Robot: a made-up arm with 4 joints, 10 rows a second.
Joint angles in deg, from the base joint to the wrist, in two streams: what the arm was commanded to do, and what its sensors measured. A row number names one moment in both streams.
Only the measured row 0 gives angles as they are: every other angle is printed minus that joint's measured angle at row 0.
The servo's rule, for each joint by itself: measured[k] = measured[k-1] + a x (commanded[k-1-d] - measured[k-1]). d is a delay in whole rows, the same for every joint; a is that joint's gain. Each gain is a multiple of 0.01, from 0.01 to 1. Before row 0 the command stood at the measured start. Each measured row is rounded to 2 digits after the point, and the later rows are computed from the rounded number. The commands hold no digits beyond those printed.
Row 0, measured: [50.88, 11.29, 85.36, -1.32]
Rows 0 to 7, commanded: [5.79, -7.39, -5.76, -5.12]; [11.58, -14.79, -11.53, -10.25]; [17.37, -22.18, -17.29, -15.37]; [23.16, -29.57, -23.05, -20.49]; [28.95, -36.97, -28.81, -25.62]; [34.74, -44.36, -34.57, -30.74]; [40.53, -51.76, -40.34, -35.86]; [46.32, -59.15, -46.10, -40.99]
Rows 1 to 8, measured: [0.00, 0.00, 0.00, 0.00]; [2.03, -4.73, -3.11, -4.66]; [5.37, -11.17, -7.66, -9.75]; [9.57, -18.22, -12.86, -14.86]; [14.33, -25.48, -18.36, -19.98]; [19.45, -32.83, -24.00, -25.11]; [24.80, -40.21, -29.71, -30.23]; [30.31, -47.60, -35.45, -35.35]
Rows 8 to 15, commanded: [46.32, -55.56, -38.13, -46.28]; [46.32, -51.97, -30.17, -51.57]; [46.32, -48.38, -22.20, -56.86]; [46.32, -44.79, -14.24, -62.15]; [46.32, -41.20, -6.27, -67.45]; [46.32, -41.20, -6.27, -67.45]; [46.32, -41.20, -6.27, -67.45]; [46.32, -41.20, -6.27, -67.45]
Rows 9 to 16, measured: [35.91, -54.99, -41.20, -40.48]; [39.55, -55.35, -39.54, -45.76]; [41.92, -53.19, -34.48, -51.05]; [43.46, -50.11, -27.85, -56.34]; [44.46, -46.71, -20.50, -61.63]; [45.11, -43.18, -12.82, -66.93]; [45.53, -41.91, -9.28, -67.40]; [45.81, -41.46, -7.65, -67.45]
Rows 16 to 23, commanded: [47.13, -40.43, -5.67, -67.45]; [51.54, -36.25, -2.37, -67.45]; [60.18, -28.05, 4.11, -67.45]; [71.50, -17.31, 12.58, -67.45]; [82.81, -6.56, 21.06, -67.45]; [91.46, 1.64, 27.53, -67.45]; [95.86, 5.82, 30.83, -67.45]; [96.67, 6.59, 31.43, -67.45]
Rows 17 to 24, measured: [45.99, -41.29, -6.90, -67.45]; [46.39, -40.74, -6.24, -67.45]; [48.19, -37.87, -4.15, -67.45]; [52.39, -31.59, 0.31, -67.45]; [59.08, -22.45, 6.94, -67.45]; [67.39, -12.28, 14.56, -67.45]; [75.81, -3.37, 21.56, -67.45]; [82.83, 2.51, 26.57, -67.45]
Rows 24 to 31, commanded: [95.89, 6.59, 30.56, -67.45]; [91.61, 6.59, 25.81, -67.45]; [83.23, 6.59, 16.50, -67.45]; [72.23, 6.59, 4.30, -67.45]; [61.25, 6.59, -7.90, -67.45]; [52.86, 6.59, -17.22, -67.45]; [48.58, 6.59, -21.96, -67.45]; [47.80, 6.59, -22.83, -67.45]
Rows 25 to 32, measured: [87.67, 5.12, 29.19, -67.45]; [90.55, 6.06, 29.93, -67.45]; [90.92, 6.40, 27.71, -67.45]; [88.23, 6.52, 21.66, -67.45]; [82.63, 6.56, 12.29, -67.45]; [75.15, 6.58, 1.39, -67.45]; [67.35, 6.59, -8.66, -67.45]; [60.78, 6.59, -15.84, -67.45]
